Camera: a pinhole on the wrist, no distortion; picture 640 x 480 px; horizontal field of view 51.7 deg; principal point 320.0 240.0 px. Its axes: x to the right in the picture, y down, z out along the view. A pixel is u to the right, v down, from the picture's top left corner.
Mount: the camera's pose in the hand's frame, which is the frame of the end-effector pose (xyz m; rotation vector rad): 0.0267 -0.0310 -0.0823 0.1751 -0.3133 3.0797
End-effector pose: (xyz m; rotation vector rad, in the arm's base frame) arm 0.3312 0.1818 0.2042 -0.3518 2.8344 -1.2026
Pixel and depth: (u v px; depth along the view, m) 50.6 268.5 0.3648
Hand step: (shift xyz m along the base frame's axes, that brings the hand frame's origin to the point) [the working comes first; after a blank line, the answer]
In the camera's frame: -0.1488 0.0157 0.3648

-0.1514 -0.3096 -0.0765
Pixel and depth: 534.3 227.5 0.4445
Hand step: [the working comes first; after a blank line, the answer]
In the camera's frame: 0.1442 -0.0084 0.4445

0.1338 -0.3178 -0.1830
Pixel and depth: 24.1 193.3 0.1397
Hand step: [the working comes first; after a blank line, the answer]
In the camera's frame: -0.0626 -0.0099 0.1397

-0.0857 -0.0922 0.0082
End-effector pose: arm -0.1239 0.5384 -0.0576 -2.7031 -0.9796 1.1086
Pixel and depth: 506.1 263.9 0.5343
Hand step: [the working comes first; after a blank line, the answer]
In the camera's frame: 0.1505 0.0193 0.5343

-0.4114 0.0050 -0.2501
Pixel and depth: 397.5 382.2 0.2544
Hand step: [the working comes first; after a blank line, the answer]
In the camera's frame: 0.0299 0.0548 0.2544

-0.1634 0.0926 -0.0920
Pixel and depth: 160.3 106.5 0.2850
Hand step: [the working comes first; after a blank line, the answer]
In the camera's frame: -0.0689 -0.0576 0.2850

-0.0779 0.0672 -0.2159
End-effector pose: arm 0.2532 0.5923 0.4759 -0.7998 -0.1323 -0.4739
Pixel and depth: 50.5 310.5 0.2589
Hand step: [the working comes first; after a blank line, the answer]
In the camera's frame: -0.1056 0.0276 0.2589

0.0979 -0.0159 0.2262
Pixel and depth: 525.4 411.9 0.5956
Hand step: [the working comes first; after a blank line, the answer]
In the camera's frame: 0.1852 0.1550 0.5956

-0.1953 0.2074 0.5062
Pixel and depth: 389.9 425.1 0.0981
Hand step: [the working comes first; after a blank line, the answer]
In the camera's frame: 0.0104 0.0275 0.0981

-0.0121 -0.0492 0.0646
